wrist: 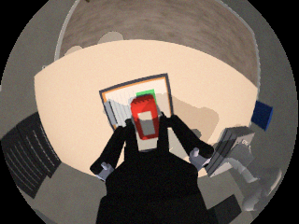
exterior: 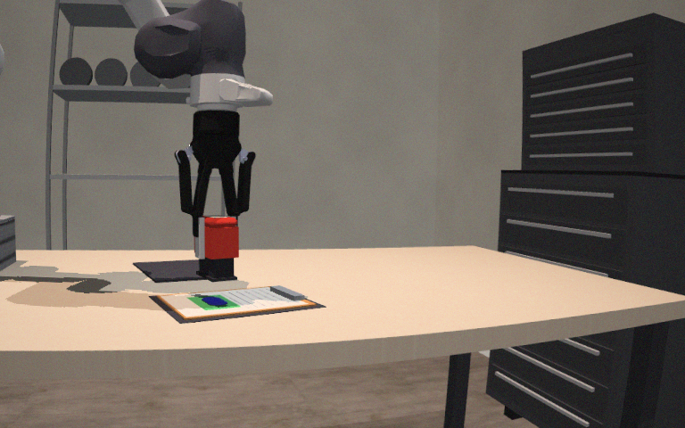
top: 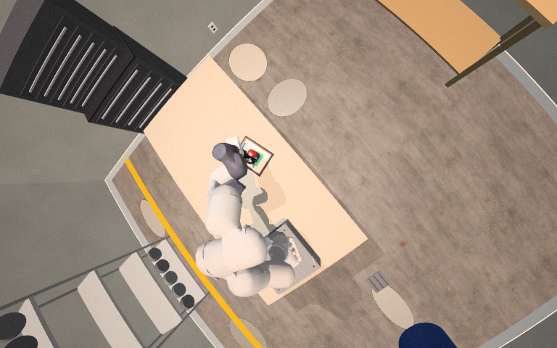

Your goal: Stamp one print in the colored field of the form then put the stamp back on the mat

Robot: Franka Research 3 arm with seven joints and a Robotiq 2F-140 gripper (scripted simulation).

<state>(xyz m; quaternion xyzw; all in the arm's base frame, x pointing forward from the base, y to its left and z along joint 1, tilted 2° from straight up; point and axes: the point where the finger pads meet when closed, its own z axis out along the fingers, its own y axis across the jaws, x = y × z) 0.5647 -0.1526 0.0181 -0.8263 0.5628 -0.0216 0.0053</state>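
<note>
Now: the mat 80 mm behind my hand, 310 mm to the left of it and 110 mm below it. From my hand the other things lie so: red stamp (20 mm below).
</note>
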